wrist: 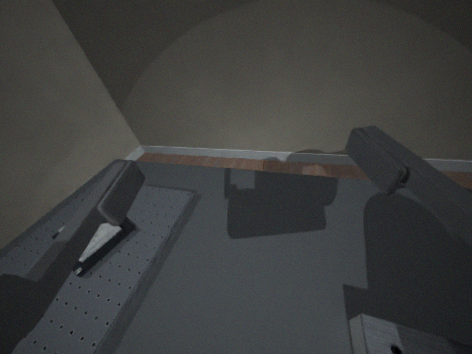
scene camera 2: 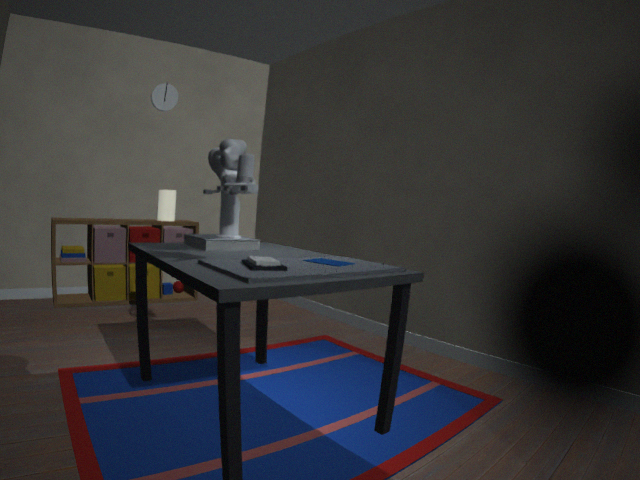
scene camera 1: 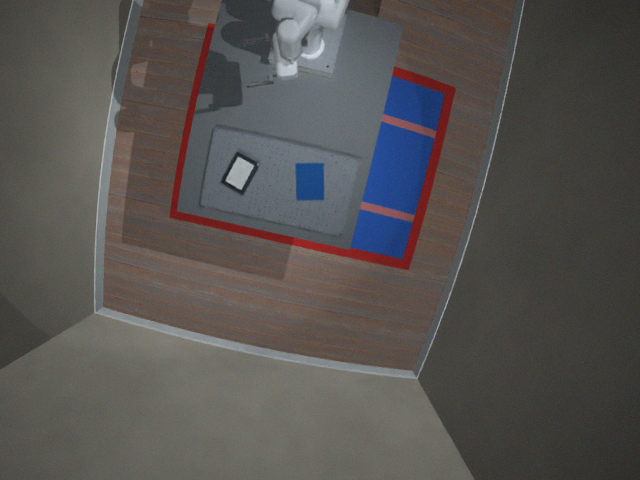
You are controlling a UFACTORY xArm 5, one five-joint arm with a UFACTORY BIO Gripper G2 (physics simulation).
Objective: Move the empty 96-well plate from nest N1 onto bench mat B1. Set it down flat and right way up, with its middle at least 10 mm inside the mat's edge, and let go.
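Frame: origin at the arm's base, x ahead, y left, z up, level; centimetres.
Seen in the pictures: end effector, tool point: point(wrist: 241, 175) point(scene camera 2: 220, 192) point(scene camera 1: 250, 63); arm's base, origin of the base link: point(scene camera 2: 228, 237) point(scene camera 1: 309, 46).
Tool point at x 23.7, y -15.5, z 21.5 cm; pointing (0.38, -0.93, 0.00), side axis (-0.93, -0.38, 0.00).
Offsets run from my tool point to a thing's top centre. Level surfaces: height alone.
The pale 96-well plate {dx +40.1, dy +0.9, dz -22.7 cm} point(scene camera 1: 240, 173) point(scene camera 2: 264, 259) point(wrist: 99, 241) sits in the black nest N1 {dx +40.1, dy +0.9, dz -23.8 cm} point(scene camera 1: 231, 167) point(scene camera 2: 275, 268) point(wrist: 108, 249) and looks flat. A finger partly covers it in the wrist view. The blue bench mat B1 {dz -25.1 cm} point(scene camera 1: 310, 181) point(scene camera 2: 328, 262) lies flat to the right of the nest, apart from it, with nothing on it. My gripper point(scene camera 1: 248, 62) point(wrist: 250, 176) is open with nothing between its fingers. It is high above the table near the arm's base, well away from the plate and the mat. Wells are too small to make out.
The nest and mat are on a low perforated board {dz -25.3 cm} point(scene camera 1: 273, 206) point(scene camera 2: 227, 270) point(wrist: 90, 310) on the grey table {dz -26.6 cm} point(scene camera 1: 320, 118) point(scene camera 2: 175, 258) point(wrist: 225, 290). The arm's base plate point(scene camera 1: 330, 56) point(scene camera 2: 227, 243) stands at the far end of the table. A shelf unit point(scene camera 2: 124, 222) stands behind.
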